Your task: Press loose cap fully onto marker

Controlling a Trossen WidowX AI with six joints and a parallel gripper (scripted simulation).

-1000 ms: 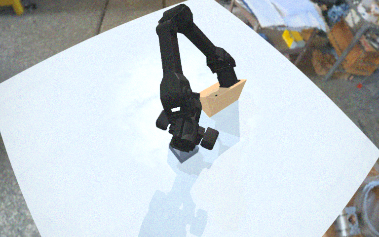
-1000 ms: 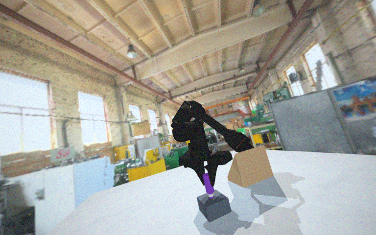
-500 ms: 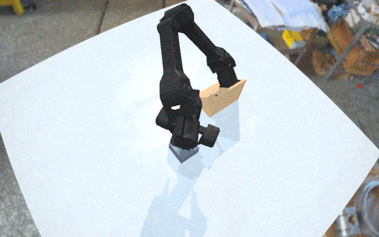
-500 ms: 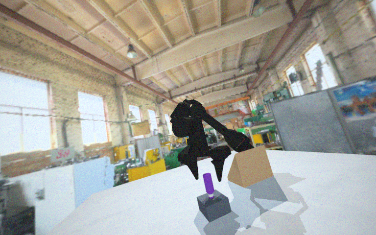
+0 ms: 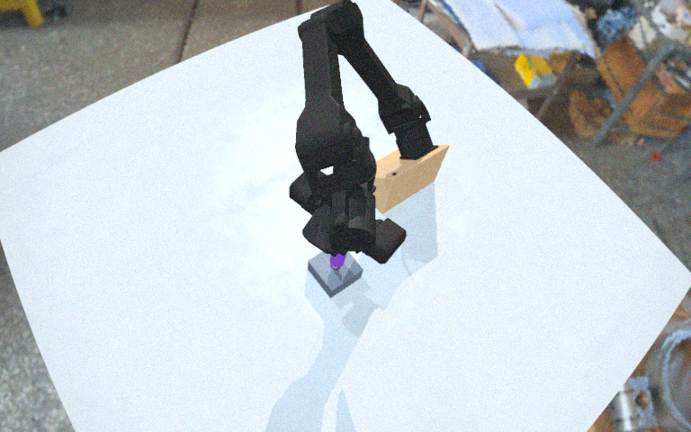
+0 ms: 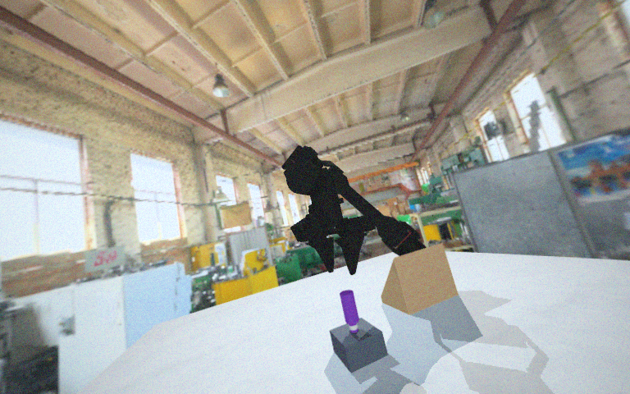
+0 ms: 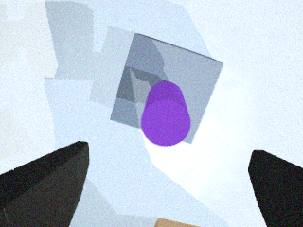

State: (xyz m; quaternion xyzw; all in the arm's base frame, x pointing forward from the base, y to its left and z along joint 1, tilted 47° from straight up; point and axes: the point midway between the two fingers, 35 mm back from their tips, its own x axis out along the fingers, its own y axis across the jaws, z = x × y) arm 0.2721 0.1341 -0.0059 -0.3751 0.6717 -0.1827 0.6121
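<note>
Right now my gripper tip is 6 cm above the purple cap. The rest, counted from my gripper tip: grey holder block 13 cm below.
</note>
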